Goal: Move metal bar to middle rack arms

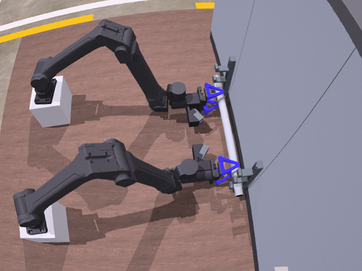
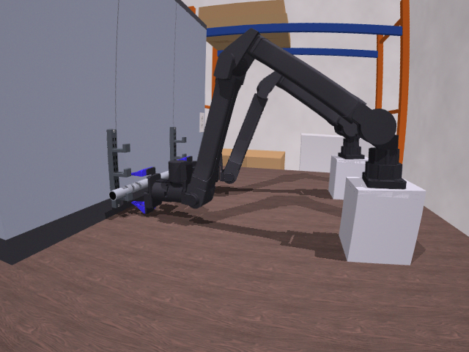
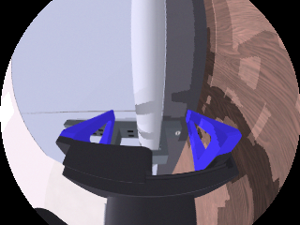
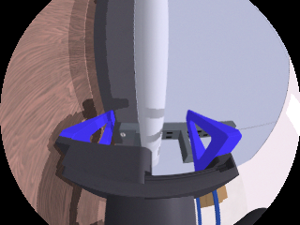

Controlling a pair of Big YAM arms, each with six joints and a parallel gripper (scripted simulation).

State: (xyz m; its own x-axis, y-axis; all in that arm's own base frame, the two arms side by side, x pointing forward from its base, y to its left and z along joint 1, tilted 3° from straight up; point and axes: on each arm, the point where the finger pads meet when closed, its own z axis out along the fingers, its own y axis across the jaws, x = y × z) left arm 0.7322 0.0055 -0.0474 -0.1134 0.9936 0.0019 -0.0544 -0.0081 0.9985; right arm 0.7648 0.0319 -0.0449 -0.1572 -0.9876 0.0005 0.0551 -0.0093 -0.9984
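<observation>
Right now my right hand is 15 cm to the right of the metal bar. Round my right hand: grey wall panel: 37 cm above, 19 cm ahead, 13 cm to the left.
My left hand is 15 cm to the left of the metal bar and 1 cm short of it. Also, from my left hand: grey wall panel 37 cm above, 20 cm ahead, 17 cm to the right.
</observation>
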